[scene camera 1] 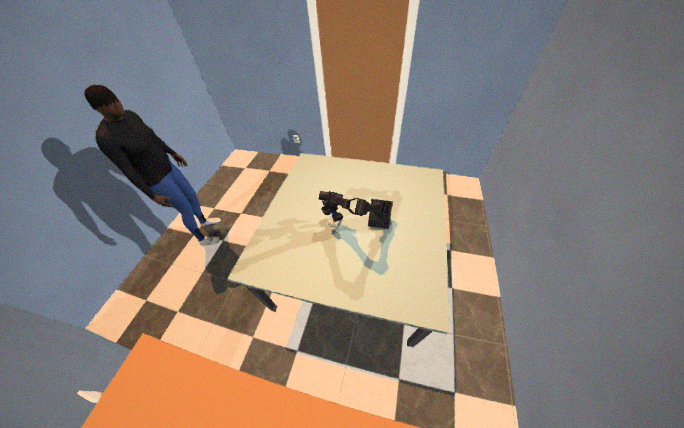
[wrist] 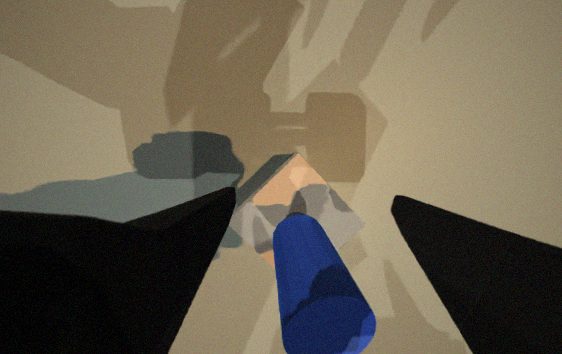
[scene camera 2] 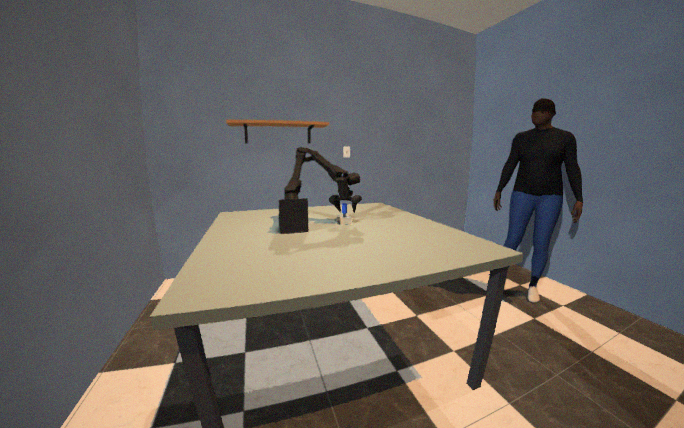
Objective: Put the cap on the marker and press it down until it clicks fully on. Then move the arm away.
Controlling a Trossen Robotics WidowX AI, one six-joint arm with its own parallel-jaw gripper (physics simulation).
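Places are measured from the arm's base along level axes (x ahead, y left, z up), in centimetres.
Pixels of known places: gripper, fingertip midpoint: point(scene camera 1: 330, 217) point(wrist: 312, 198) point(scene camera 2: 347, 212); arm's base at its link origin: point(scene camera 1: 381, 207) point(scene camera 2: 292, 204).
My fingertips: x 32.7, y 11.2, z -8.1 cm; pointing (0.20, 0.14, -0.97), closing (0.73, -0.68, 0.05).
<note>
For each thing: its top centre in the pictures, then the offset to it from my fingertips. "spot": a spot on its surface instead. Level surfaces: height alone.
- blue cylinder at its top centre: point(wrist: 324, 332) point(scene camera 2: 344, 203) dy -1.6, dx -2.1, dz +5.6 cm
- small pale block at its top centre: point(wrist: 296, 224) point(scene camera 2: 344, 216) dy -1.3, dx -2.1, dz -2.1 cm
- narrow grey part at a spot on its surface: point(wrist: 298, 202) spot: dy -0.2, dx -1.0, dz -2.1 cm
- pale table at its surface level: dz -5.9 cm
A blue cylinder point(scene camera 2: 344, 208) point(wrist: 315, 260), the cap by its look, stands upright over a small pale block point(scene camera 2: 346, 221) point(wrist: 280, 185) on the table. In the wrist view a narrow grey part point(wrist: 298, 202), perhaps the marker's body, shows between the blue cylinder and the block. How far down the cap sits cannot be told. My gripper point(scene camera 1: 332, 214) point(scene camera 2: 346, 209) point(wrist: 312, 198) is open and points down, with one finger on each side of the blue cylinder. In the wrist view gaps show between the cylinder and both fingers. The arm partly hides these things in scene camera 1.
The arm's black base point(scene camera 1: 380, 214) point(scene camera 2: 293, 216) stands on the pale table point(scene camera 1: 403, 282) point(scene camera 2: 302, 272). A person point(scene camera 1: 133, 146) point(scene camera 2: 544, 161) stands beyond the table's edge. An orange shelf point(scene camera 1: 226, 388) point(scene camera 2: 277, 123) is on the wall. Shadows of the arm lie across the table.
</note>
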